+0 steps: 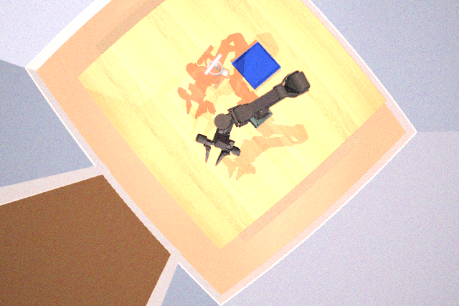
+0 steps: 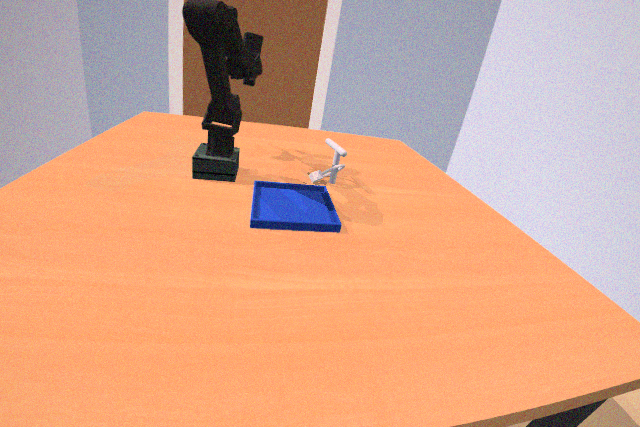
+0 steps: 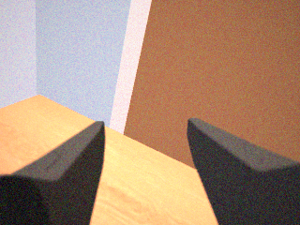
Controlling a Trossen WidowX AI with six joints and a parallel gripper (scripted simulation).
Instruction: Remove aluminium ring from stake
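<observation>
Now: the aluminium ring 35 cm ahead of my gripper tip, 32 cm to the right of it and 23 cm below it. From my gripper tip the other things lie so: blue tray (50 cm to the right, 25 cm below, 23 cm ahead).
</observation>
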